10 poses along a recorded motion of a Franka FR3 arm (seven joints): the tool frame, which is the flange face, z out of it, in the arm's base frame.
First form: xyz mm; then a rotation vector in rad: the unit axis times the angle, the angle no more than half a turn.
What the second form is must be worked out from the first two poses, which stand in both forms.
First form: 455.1 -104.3 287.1 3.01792 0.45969 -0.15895
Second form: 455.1 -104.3 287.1 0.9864 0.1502 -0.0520 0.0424
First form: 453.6 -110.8 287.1 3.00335 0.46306 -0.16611
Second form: 453.6 -110.8 287.1 0.9857 0.1520 -0.0545 0.0491
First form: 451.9 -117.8 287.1 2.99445 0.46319 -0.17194
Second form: 451.9 -117.8 287.1 0.9853 0.1524 -0.0566 0.0533
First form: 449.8 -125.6 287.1 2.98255 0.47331 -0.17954
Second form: 449.8 -125.6 287.1 0.9842 0.1562 -0.0592 0.0582
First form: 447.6 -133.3 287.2 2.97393 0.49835 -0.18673
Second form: 447.6 -133.3 287.2 0.9826 0.1647 -0.0617 0.0602
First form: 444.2 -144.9 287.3 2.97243 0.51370 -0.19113
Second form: 444.2 -144.9 287.3 0.9817 0.1697 -0.0631 0.0595
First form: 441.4 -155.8 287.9 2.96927 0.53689 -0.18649
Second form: 441.4 -155.8 287.9 0.9804 0.1773 -0.0616 0.0592
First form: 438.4 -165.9 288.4 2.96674 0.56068 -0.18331
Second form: 438.4 -165.9 288.4 0.9791 0.1850 -0.0605 0.0584
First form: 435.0 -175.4 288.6 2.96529 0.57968 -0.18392
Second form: 435.0 -175.4 288.6 0.9780 0.1912 -0.0607 0.0573
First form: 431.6 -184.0 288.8 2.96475 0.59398 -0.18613
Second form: 431.6 -184.0 288.8 0.9771 0.1958 -0.0613 0.0561
